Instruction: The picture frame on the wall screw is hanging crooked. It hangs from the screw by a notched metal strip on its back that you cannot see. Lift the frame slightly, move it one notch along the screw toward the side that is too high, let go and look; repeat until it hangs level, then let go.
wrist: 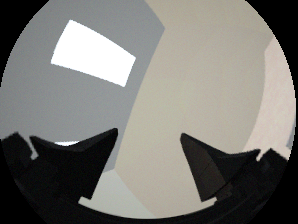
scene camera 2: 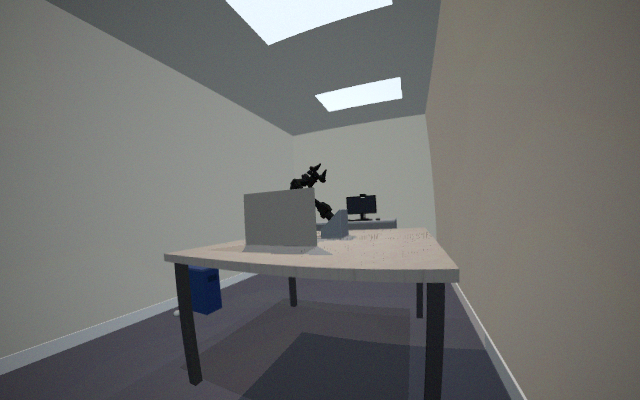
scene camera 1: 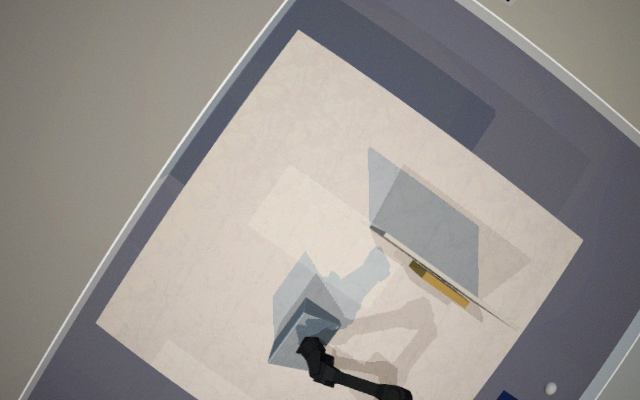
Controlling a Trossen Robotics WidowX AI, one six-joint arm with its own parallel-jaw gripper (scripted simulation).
Scene:
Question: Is the gripper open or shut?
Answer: Open.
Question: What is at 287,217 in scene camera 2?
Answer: An upright wall panel.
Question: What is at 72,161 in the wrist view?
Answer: The gripper.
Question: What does the gripper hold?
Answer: Nothing.

